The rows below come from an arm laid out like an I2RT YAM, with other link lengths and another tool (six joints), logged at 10 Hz.
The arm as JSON. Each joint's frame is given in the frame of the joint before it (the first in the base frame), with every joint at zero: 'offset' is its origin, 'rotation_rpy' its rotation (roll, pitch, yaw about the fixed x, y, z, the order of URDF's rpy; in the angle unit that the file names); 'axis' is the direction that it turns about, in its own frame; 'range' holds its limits. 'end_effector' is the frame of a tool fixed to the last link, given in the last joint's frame.
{
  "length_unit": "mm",
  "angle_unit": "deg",
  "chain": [
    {
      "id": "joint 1",
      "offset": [
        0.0,
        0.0,
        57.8
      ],
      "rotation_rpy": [
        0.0,
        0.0,
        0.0
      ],
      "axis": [
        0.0,
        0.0,
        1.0
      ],
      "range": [
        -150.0,
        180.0
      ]
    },
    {
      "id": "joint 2",
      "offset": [
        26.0,
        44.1,
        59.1
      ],
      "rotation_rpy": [
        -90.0,
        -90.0,
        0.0
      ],
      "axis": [
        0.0,
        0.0,
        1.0
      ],
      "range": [
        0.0,
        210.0
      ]
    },
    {
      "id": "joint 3",
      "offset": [
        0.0,
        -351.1,
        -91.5
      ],
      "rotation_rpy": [
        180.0,
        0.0,
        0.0
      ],
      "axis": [
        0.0,
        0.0,
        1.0
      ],
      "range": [
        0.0,
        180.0
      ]
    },
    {
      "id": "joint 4",
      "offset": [
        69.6,
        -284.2,
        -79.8
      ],
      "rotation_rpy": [
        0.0,
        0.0,
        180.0
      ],
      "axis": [
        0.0,
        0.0,
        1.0
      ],
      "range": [
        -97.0,
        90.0
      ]
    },
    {
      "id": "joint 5",
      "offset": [
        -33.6,
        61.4,
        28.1
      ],
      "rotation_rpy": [
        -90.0,
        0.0,
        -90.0
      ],
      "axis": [
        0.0,
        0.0,
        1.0
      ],
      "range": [
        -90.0,
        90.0
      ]
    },
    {
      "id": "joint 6",
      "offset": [
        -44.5,
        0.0,
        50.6
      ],
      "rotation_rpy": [
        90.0,
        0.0,
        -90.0
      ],
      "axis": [
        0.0,
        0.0,
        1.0
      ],
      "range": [
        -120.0,
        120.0
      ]
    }
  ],
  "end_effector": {
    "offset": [
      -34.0,
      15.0,
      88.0
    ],
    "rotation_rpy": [
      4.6,
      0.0,
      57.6
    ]
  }
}
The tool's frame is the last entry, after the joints.
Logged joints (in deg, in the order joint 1, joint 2, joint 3, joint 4, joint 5, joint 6), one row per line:
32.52 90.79 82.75 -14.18 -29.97 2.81
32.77 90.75 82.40 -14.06 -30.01 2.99
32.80 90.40 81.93 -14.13 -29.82 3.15
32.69 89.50 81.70 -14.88 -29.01 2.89
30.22 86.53 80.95 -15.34 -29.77 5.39
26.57 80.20 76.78 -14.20 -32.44 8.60
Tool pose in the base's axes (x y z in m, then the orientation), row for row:
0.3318 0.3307 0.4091 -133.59 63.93 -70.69
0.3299 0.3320 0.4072 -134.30 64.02 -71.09
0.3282 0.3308 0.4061 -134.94 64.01 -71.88
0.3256 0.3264 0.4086 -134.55 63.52 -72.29
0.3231 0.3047 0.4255 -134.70 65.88 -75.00
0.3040 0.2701 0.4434 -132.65 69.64 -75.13
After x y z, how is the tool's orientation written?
As angles about the fixed x, y, z axes (roll, pitch, yaw), in degrees.
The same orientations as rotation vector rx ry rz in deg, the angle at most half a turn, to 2 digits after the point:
-69.77 84.10 27.55
-69.94 84.25 27.92
-69.83 84.63 27.88
-69.58 84.95 26.88
-65.72 86.04 27.17
-61.09 85.73 28.60

